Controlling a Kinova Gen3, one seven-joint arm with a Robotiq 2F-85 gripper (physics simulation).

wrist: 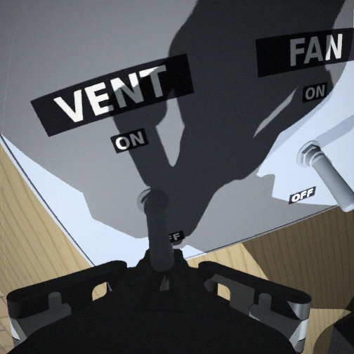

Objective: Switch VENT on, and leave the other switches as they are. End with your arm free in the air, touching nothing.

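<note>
Visible: my gripper [163, 254], together with a vent switch [161, 256].
</note>
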